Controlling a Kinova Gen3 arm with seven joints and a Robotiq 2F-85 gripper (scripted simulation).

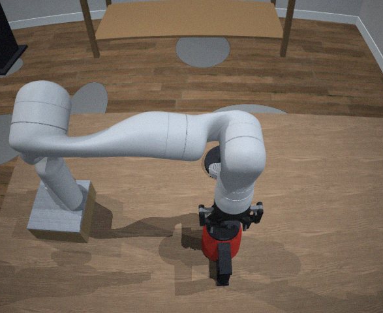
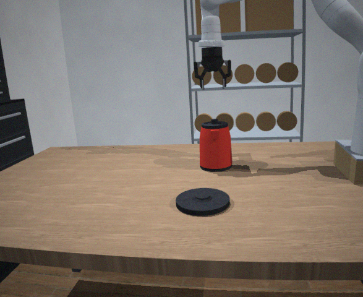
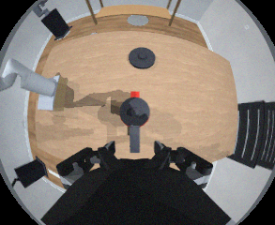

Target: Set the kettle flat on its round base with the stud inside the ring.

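My hand is 21 cm above the red kettle, 3 cm to the right of it and 1 cm past it. The rest, counted from my hand: round black base (38 cm to the left, 28 cm below, 4 cm behind).
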